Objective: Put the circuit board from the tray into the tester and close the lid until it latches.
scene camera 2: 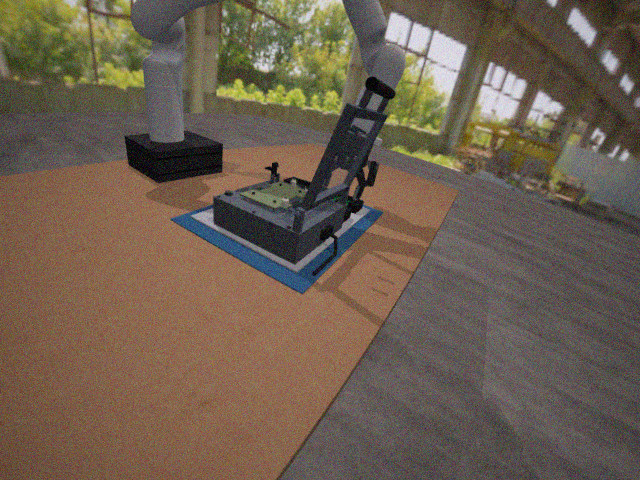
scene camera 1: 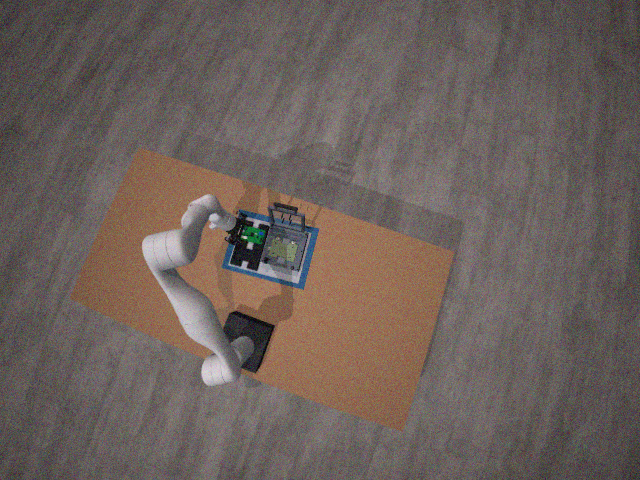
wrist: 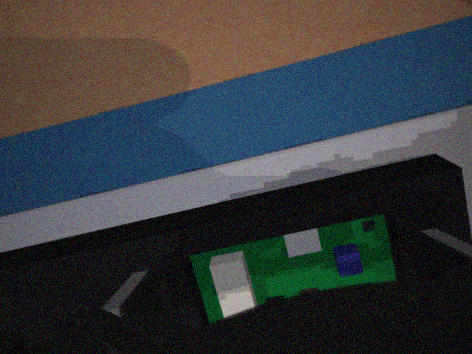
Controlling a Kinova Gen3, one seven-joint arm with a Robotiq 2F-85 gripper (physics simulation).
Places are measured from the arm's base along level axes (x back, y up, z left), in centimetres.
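Pixels of known places: gripper, fingertip midpoint: [scene camera 1: 243, 232] [wrist: 285, 279]; arm's base at its link origin: [scene camera 2: 167, 138] [scene camera 1: 243, 347].
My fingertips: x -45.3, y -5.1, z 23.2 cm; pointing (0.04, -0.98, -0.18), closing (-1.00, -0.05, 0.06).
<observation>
Ahead of a thing's pixels: the offset from my fingertips to its top centre. "spot": to the spot under its first point. Level surfaces: height alone.
The green circuit board @[dx -0.9, dy -0.7, dz -4.2 cm] [scene camera 1: 252, 234] [wrist: 298, 263] lies on the black tray [scene camera 1: 247, 257] [wrist: 305, 197], at its far end. My gripper [scene camera 1: 236, 231] is open, with nothing between the fingers, and sits low at the board's left edge. The grey tester @[spot: dx -0.1, dy +3.4, dz -23.0 cm] [scene camera 1: 286, 250] [scene camera 2: 270, 221] stands right of the tray, and a pale green plate shows in its bed. Its lid @[dx -11.9, dy +19.2, dz -19.7 cm] [scene camera 1: 287, 215] [scene camera 2: 347, 148] stands open and tilted back. The tray is hidden behind the tester in scene camera 2.
Tray and tester rest on a white sheet @[spot: dx +4.5, dy -2.8, dz +2.4 cm] [wrist: 164, 197] over a blue mat @[dy -3.2 cm] [scene camera 1: 270, 281] [scene camera 2: 237, 248] [wrist: 270, 105] on the brown table @[dy -3.4 cm] [scene camera 1: 366, 310] [scene camera 2: 199, 357]. The arm's black base [scene camera 1: 249, 338] [scene camera 2: 172, 154] stands near the table's front edge. A black lever [scene camera 2: 325, 257] hangs off the tester's corner.
</observation>
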